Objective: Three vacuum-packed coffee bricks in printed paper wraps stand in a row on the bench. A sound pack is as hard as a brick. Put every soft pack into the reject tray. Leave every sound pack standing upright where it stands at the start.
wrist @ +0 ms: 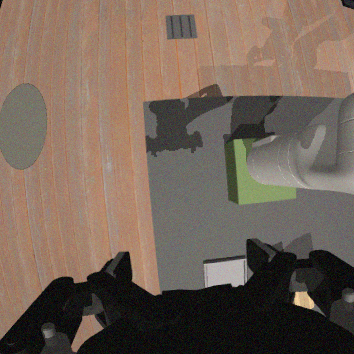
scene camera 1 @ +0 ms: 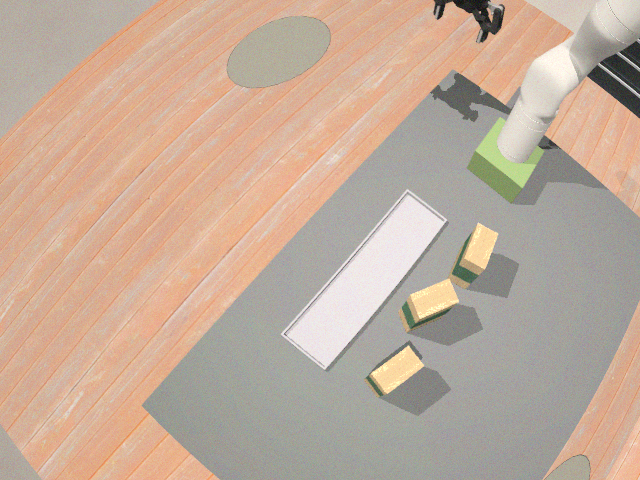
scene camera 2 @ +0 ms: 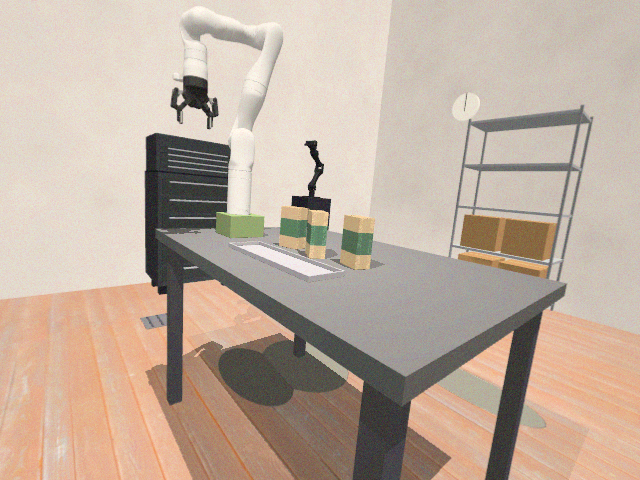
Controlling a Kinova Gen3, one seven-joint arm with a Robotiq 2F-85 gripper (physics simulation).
Labels:
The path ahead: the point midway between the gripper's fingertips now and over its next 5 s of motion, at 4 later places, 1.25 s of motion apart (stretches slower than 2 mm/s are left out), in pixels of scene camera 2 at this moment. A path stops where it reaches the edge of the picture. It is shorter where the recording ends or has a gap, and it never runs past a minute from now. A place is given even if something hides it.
The gripper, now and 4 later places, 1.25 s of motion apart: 195, 126; 237, 111; 317, 105; 336, 152; 333, 156

